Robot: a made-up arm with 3 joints. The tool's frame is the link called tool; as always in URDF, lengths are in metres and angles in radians. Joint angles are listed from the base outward.
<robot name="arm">
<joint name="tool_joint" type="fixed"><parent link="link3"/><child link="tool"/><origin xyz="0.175 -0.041 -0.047"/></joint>
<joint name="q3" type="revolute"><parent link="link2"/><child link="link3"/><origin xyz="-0.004 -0.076 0.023"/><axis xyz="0 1 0"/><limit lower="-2.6" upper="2.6"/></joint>
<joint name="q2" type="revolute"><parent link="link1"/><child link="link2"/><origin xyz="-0.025 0.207 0.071"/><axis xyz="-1 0 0"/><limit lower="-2.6" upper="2.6"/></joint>
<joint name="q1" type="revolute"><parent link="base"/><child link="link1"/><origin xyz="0 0 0.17"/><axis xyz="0 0 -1"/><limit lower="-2.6" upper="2.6"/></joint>
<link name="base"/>
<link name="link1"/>
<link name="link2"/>
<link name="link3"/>
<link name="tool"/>
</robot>
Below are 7 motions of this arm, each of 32 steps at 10 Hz.
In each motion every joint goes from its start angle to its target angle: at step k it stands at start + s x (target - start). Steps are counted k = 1, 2, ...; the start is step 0. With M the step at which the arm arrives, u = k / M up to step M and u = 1 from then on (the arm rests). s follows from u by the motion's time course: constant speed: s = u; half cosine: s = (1 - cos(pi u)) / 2; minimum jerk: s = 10 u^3 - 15 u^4 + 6 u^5.
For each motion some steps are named. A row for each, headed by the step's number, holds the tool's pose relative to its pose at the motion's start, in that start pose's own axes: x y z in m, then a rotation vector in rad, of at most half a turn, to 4 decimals.
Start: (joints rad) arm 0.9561 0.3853 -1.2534
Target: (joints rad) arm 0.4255 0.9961 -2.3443
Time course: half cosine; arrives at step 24
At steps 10, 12, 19, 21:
10: 0.0092 0.0446 0.1209 0.1474 -0.4957 0.2465
12: -0.0017 0.0532 0.1647 0.2189 -0.6752 0.3194
19: -0.0725 0.0441 0.2828 0.4977 -1.2353 0.4948
21: -0.0880 0.0370 0.2980 0.5519 -1.3278 0.5163

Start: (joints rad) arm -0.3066 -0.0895 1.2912
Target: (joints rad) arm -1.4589 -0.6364 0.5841
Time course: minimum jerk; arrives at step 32
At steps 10, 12, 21, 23, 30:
10: 0.0077 0.0127 -0.0042 -0.1606 -0.0980 0.1616
12: 0.0093 0.0208 -0.0089 -0.2364 -0.1406 0.2542
21: -0.0101 0.0539 -0.0626 -0.5223 -0.2398 0.7866
23: -0.0175 0.0549 -0.0754 -0.5521 -0.2336 0.8806
30: -0.0308 0.0523 -0.0963 -0.5876 -0.2091 1.0265

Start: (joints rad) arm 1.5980 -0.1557 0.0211
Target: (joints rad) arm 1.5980 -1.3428 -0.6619
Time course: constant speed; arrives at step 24
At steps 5, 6, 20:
5: 0.0055 0.0042 -0.0033 0.2472 -0.1416 -0.0124
6: 0.0062 0.0043 -0.0039 0.2965 -0.1695 -0.0191
20: 0.0005 -0.0092 -0.0294 0.9672 -0.5215 -0.2609

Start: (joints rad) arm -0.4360 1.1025 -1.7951
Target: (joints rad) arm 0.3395 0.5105 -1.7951
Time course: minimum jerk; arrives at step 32
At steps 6, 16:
6: -0.0056 -0.0056 -0.0116 -0.0235 0.0335 -0.0242
16: -0.0757 -0.0598 -0.0904 -0.2843 0.3176 -0.2349

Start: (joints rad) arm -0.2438 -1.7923 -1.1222
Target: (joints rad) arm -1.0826 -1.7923 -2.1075
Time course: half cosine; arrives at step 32
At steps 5, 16, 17, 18, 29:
5: -0.0026 -0.0009 0.0118 -0.0099 -0.0099 -0.0044
16: -0.0064 -0.0002 0.1026 -0.0897 -0.0832 -0.0184
17: -0.0052 0.0007 0.1127 -0.0988 -0.0912 -0.0178
18: -0.0036 0.0017 0.1226 -0.1078 -0.0992 -0.0168
29: 0.0200 0.0147 0.1967 -0.1756 -0.1609 0.0059

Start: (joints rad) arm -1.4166 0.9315 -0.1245
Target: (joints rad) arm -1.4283 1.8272 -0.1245
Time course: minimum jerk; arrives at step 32
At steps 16, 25, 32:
16: 0.0053 0.0112 0.0513 -0.4441 -0.0054 0.0580
25: 0.0085 0.0376 0.0879 -0.8233 -0.0109 0.1055
32: 0.0089 0.0434 0.0931 -0.8885 -0.0119 0.1135

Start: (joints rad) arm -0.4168 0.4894 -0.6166
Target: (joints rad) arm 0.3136 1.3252 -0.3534
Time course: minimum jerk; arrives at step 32
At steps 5, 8, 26, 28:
5: 0.0030 -0.0006 -0.0020 -0.0313 0.0183 -0.0013
8: 0.0104 -0.0024 -0.0075 -0.1082 0.0656 -0.0046
26: 0.0673 -0.0643 -0.0991 -0.8972 0.7859 -0.0380
28: 0.0681 -0.0682 -0.1031 -0.9234 0.8193 -0.0381

